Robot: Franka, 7 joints.
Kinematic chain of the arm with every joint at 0, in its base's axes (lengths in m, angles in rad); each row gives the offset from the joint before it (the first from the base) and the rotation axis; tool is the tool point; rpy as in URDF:
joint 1: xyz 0 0 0.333 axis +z
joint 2: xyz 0 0 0 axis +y
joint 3: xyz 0 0 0.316 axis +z
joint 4: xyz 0.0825 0 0 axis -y
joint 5: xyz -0.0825 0 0.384 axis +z
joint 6: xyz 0 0 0 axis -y
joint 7: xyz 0.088 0 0 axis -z
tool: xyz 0 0 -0.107 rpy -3.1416 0 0
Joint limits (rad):
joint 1: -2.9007..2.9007
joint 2: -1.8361..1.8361
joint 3: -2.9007..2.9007
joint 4: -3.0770..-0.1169
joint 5: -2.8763..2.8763
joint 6: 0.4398..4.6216
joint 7: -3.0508..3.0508
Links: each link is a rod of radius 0.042 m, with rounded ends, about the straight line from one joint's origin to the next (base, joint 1, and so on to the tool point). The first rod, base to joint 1, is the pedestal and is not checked.
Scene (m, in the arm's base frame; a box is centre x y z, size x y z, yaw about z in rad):
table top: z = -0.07
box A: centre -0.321 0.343 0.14 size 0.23 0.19 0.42 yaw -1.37
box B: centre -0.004 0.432 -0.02 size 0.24 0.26 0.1 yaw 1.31
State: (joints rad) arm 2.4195 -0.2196 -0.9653 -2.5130 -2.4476 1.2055 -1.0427
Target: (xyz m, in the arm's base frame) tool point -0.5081 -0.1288 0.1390
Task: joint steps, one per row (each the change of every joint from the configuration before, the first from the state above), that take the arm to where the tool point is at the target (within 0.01 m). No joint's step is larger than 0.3 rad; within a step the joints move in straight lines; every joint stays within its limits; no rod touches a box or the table.
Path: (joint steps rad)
1: 0.1203 0.1426 0.1859 0.2363 -0.0119 0.1861 0.0490
2: 0.1203 0.1426 0.1858 0.2362 -0.0120 0.1862 0.0489
3: 0.1203 0.1426 0.1859 0.2363 -0.0119 0.1861 0.0490
4: 0.1203 0.1425 0.1859 0.2363 -0.0119 0.1861 0.0489
5: 0.0000 0.0940 0.2540 -0.2618 -0.0923 -0.1378 -0.0653
6: 0.0000 0.0939 0.2540 -0.2617 -0.0924 -0.1378 -0.0652
7: 0.0000 0.0940 0.2540 -0.2618 -0.0923 -0.1379 -0.0653

